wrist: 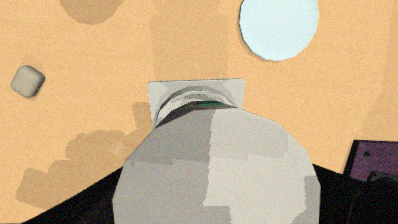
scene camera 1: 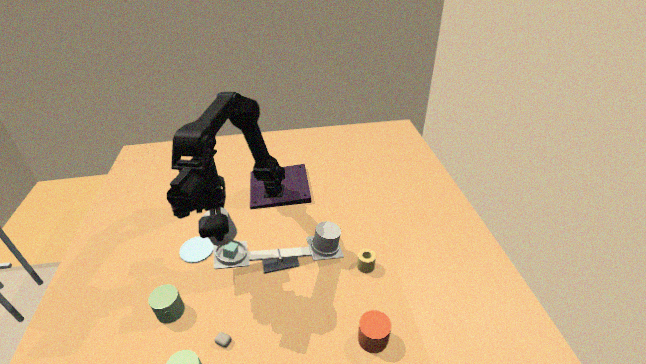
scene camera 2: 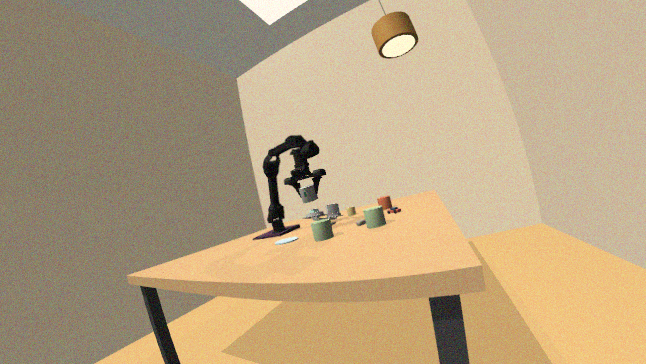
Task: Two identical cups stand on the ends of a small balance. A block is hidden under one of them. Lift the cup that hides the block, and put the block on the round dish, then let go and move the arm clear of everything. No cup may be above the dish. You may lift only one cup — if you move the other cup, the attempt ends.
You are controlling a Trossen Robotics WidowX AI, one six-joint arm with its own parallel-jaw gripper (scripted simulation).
my gripper: holds a grey cup (wrist: 205, 154)
